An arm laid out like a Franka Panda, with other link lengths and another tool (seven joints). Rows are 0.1 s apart.
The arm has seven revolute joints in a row. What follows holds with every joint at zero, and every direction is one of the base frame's. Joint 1 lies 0.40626 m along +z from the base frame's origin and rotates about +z. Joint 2 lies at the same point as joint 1 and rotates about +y. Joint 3 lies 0.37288 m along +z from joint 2 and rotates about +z. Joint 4 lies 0.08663 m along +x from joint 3 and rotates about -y. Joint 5 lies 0.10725 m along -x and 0.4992 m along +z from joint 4 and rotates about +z. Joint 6 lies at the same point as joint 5 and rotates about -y. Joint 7 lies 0.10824 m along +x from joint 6 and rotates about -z. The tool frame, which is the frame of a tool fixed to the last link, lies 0.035 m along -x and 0.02 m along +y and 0.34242 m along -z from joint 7; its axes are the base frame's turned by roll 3.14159, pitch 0.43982 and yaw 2.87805 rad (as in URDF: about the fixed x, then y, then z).
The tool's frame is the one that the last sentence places.
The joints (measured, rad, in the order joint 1, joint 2, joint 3, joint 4, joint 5, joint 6, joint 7), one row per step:
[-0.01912 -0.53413 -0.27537 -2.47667 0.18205 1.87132 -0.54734]
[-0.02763 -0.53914 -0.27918 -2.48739 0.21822 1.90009 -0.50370]
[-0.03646 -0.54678 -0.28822 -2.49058 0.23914 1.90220 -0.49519]
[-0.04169 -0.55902 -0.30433 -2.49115 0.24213 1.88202 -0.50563]
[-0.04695 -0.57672 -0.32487 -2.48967 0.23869 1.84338 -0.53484]
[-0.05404 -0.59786 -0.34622 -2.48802 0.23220 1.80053 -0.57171]
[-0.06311 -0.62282 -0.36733 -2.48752 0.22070 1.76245 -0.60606]
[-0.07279 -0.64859 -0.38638 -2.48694 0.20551 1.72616 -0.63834]
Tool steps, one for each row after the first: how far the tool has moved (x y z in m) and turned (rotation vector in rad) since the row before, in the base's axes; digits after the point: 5 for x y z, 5 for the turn. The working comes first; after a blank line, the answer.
Tool pose at each row, in the base's axes (x y z in m, rotation vector in rad; the steps are taken from these numbers as rounded here):
[0.43469 -0.04942 0.34899 0.13736 2.67589 0.42737]
[0.44353 -0.04475 0.35035 0.24102 2.64316 0.44212]
[0.44488 -0.04574 0.35427 0.28906 2.62375 0.46312]
[0.43817 -0.05025 0.35862 0.29867 2.62092 0.48518]
[0.42534 -0.05604 0.36478 0.27980 2.62544 0.51748]
[0.41054 -0.06293 0.37182 0.24976 2.62823 0.55189]
[0.39592 -0.07179 0.37913 0.22113 2.62553 0.57776]
[0.38114 -0.08100 0.38609 0.19113 2.62260 0.59722]

[0.00884 0.00467 0.00136 0.02895 -0.01286 -0.07431]
[0.00135 -0.00099 0.00392 0.02386 -0.00774 -0.03272]
[-0.00671 -0.00451 0.00435 0.01740 0.00081 -0.00289]
[-0.01283 -0.00579 0.00616 0.01936 0.00266 0.01996]
[-0.01480 -0.00689 0.00704 0.01901 -0.00075 0.02750]
[-0.01462 -0.00886 0.00731 0.01363 -0.00602 0.02368]
[-0.01478 -0.00921 0.00696 0.00897 -0.00687 0.02337]

